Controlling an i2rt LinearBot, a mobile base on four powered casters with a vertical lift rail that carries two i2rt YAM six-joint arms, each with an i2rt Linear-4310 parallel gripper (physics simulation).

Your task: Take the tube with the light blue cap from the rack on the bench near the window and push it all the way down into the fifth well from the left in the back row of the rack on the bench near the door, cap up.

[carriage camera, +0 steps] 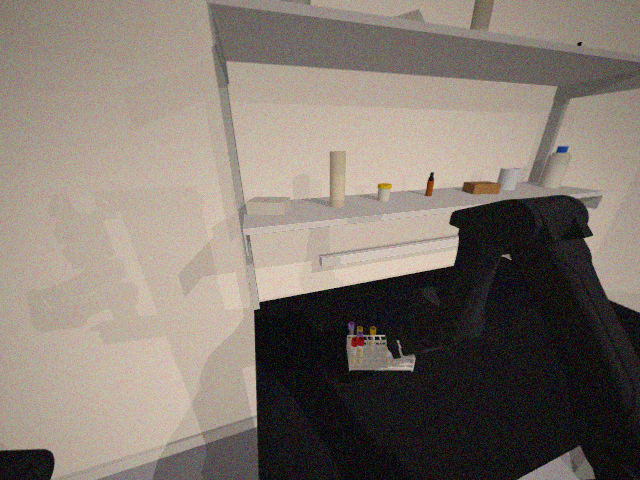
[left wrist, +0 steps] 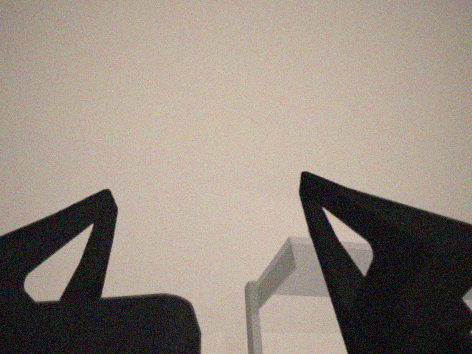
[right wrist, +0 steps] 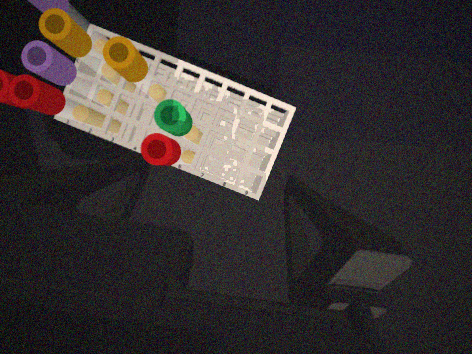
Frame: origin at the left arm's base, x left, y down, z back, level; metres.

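Where they show: left gripper, fingertip midpoint: (left wrist: 207,190); right gripper, fingertip midpoint: (carriage camera: 402,343) (right wrist: 218,171).
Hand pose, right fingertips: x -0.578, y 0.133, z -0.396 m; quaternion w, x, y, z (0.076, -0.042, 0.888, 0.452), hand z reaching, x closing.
Observation:
Each offset is from my right fingertips to the top centre of the thing. "spot": to the spot under its first point. Level surfaces: height alone.
A white tube rack {dx +0.056, dy +0.045, dz -0.036 m} (carriage camera: 369,356) (right wrist: 278,150) stands on the black bench. In the right wrist view it holds upright tubes with a green cap {dx +0.036, dy -0.017, dz -0.024 m} (right wrist: 173,117), a red cap {dx +0.037, dy -0.017, dz -0.002 m} (right wrist: 160,149), two yellow caps {dx +0.119, dy -0.017, dz -0.051 m} (right wrist: 65,32) {dx +0.077, dy -0.017, dz -0.048 m} (right wrist: 125,59), purple caps {dx +0.122, dy -0.017, dz -0.030 m} (right wrist: 48,62) and more red caps {dx +0.123, dy -0.017, dz -0.008 m} (right wrist: 32,92) at the left. No light blue cap shows in any view. My right gripper (right wrist: 218,171) is open and empty, above the bench at the rack's numbered long side; its fingers are dark and faint. My left gripper (left wrist: 207,190) is open and empty, facing the wall. The other rack does not show.
A shelf {dy -0.354 m} (carriage camera: 305,219) behind the bench carries a tall beige cylinder {spot: dx +0.174, dy -0.451, dz -0.253 m} (carriage camera: 337,178), a yellow-lidded jar {spot: dx -0.004, dy -0.388, dz -0.325 m} (carriage camera: 383,192), an orange bottle {spot: dx -0.211, dy -0.393, dz -0.401 m} (carriage camera: 429,186), a brown box {spot: dx -0.438, dy -0.382, dz -0.416 m} (carriage camera: 481,187) and a blue-capped bottle {spot: dx -0.837, dy -0.437, dz -0.518 m} (carriage camera: 555,169). A rail (carriage camera: 387,251) runs below it. My right arm (carriage camera: 547,268) spans the right side.

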